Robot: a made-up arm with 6 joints. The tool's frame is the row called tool. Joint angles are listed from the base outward.
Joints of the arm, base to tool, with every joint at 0 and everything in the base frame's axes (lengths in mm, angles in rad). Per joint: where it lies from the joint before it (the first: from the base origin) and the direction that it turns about. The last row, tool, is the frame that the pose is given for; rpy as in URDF.
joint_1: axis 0 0 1 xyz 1.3 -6 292.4
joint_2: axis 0 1 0 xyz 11.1 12.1 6.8
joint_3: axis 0 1 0 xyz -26.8 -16.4 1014.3
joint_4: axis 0 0 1 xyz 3.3 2.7 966.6
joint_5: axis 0 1 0 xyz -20.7 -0.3 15.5
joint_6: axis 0 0 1 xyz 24.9 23.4 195.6
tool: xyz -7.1 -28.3 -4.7 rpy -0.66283 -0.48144 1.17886
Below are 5 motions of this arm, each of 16 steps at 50 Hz.
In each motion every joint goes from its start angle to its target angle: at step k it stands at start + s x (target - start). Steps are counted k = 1, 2, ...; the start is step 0. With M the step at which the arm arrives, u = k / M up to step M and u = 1 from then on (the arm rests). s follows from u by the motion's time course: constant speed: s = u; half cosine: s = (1 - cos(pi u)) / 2; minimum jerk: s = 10 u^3 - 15 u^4 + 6 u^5.
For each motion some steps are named. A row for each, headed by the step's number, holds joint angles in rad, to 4 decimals.
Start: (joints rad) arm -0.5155 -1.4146 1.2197 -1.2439 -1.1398 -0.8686
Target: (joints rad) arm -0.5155 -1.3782 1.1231 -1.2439 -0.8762 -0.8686
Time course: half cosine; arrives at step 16
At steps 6, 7, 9, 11, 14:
6: -0.5155 -1.4034 1.1899 -1.2439 -1.0584 -0.8686
7: -0.5155 -1.4000 1.1808 -1.2439 -1.0337 -0.8686
9: -0.5155 -1.3928 1.1620 -1.2439 -0.9823 -0.8686
11: -0.5155 -1.3863 1.1446 -1.2439 -0.9348 -0.8686
14: -0.5155 -1.3796 1.1268 -1.2439 -0.8862 -0.8686

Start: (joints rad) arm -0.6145 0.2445 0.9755 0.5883 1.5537 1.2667
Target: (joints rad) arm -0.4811 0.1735 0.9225 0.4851 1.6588 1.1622
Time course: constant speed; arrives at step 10
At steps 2, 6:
2: -0.5878 0.2303 0.9649 0.5677 1.5747 1.2458
6: -0.5345 0.2019 0.9437 0.5264 1.6168 1.2040

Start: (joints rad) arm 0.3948 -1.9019 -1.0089 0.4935 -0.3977 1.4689
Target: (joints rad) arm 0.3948 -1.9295 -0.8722 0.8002 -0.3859 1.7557
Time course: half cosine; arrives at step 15
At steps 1, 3, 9, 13, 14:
1: 0.3948 -1.9022 -1.0074 0.4969 -0.3976 1.4720
3: 0.3948 -1.9045 -0.9958 0.5228 -0.3966 1.4963
9: 0.3948 -1.9200 -0.9194 0.6942 -0.3900 1.6566
13: 0.3948 -1.9283 -0.8781 0.7869 -0.3864 1.7433
14: 0.3948 -1.9292 -0.8737 0.7968 -0.3860 1.7526

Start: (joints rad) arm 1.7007 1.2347 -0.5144 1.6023 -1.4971 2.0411
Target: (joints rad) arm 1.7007 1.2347 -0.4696 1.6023 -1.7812 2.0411
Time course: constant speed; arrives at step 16
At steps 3, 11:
3: 1.7007 1.2347 -0.5060 1.6023 -1.5504 2.0411
11: 1.7007 1.2347 -0.4836 1.6023 -1.6924 2.0411

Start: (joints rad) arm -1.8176 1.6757 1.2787 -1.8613 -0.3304 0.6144
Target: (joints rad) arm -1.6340 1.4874 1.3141 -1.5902 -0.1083 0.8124
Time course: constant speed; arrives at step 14
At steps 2, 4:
2: -1.7914 1.6488 1.2838 -1.8226 -0.2987 0.6427
4: -1.7651 1.6219 1.2888 -1.7838 -0.2669 0.6710

